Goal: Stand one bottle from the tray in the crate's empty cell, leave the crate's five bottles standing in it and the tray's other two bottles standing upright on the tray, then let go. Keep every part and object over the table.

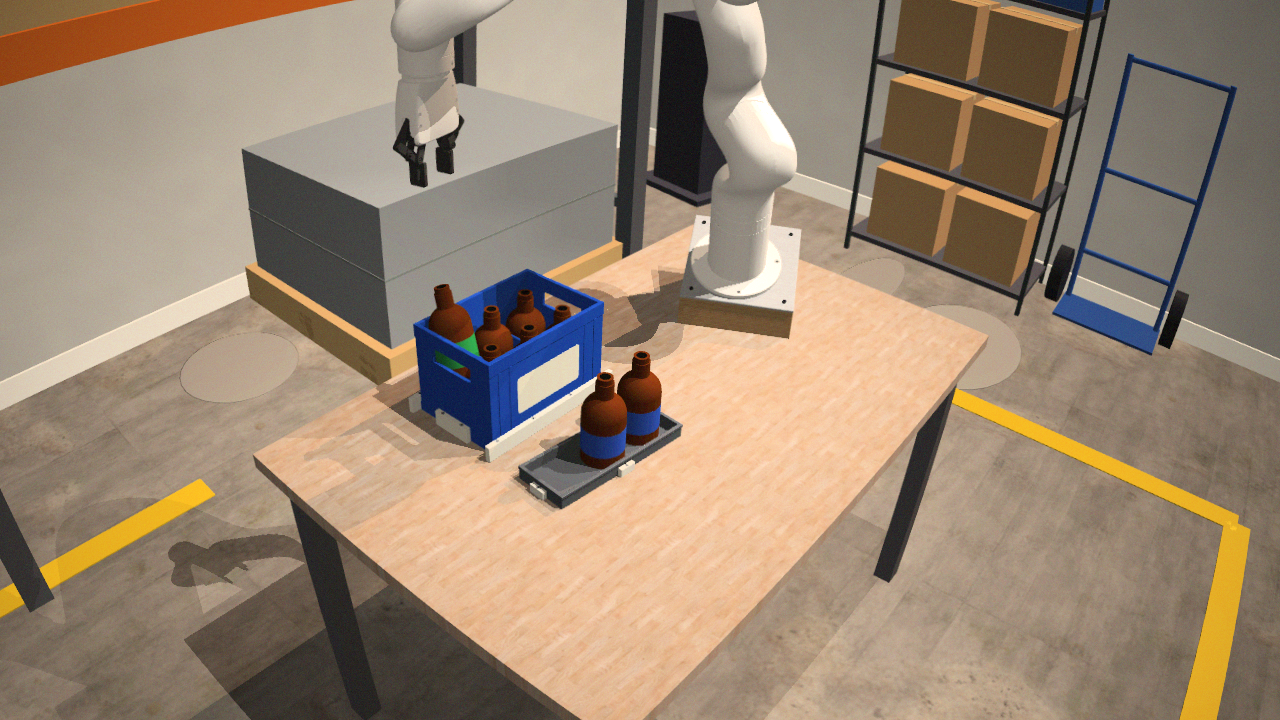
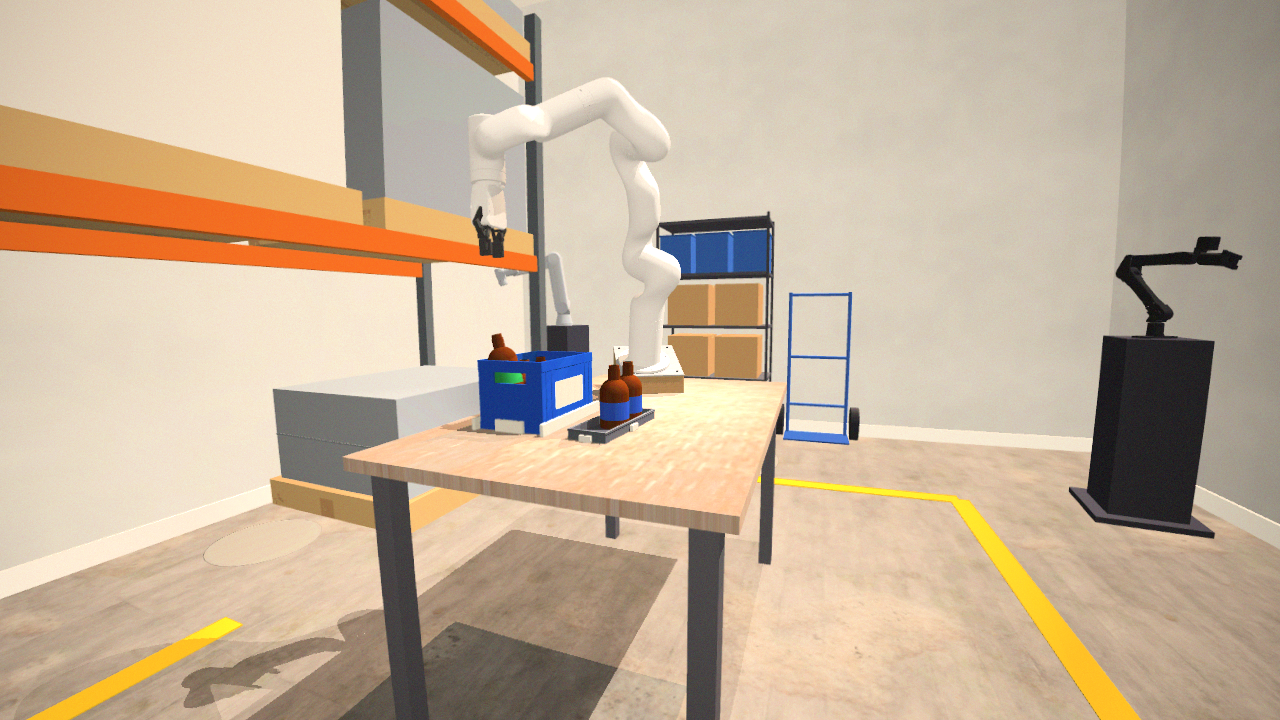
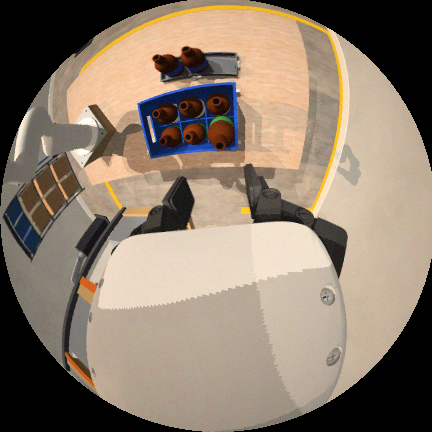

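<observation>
The blue crate [image 1: 467, 401] [image 2: 528, 398] [image 3: 186, 91] stands on the table, with a bottle in each cell. In its outer corner cell a brown bottle with a green label [image 1: 450, 320] [image 2: 502, 354] [image 3: 220, 135] rises clearly higher than the others; its base is hidden. The other crate bottles [image 3: 191, 107] sit lower. Two brown bottles with blue labels [image 1: 603, 419] [image 1: 640, 396] [image 3: 166, 64] [image 3: 193, 58] stand upright on the grey tray [image 1: 553, 470] [image 2: 586, 432] [image 3: 222, 65], whose other end is bare. My gripper [image 1: 431, 170] [image 2: 491, 245] [image 3: 216, 183] is open and empty, high above the crate.
Pale stop strips [image 1: 528, 425] edge the crate on the wooden table [image 1: 716, 501] [image 2: 537, 470]. The arm's base [image 1: 738, 308] is at the table's far end. A grey block [image 1: 501, 214] on a pallet stands behind the table. Shelves with boxes [image 1: 1011, 143] stand farther back.
</observation>
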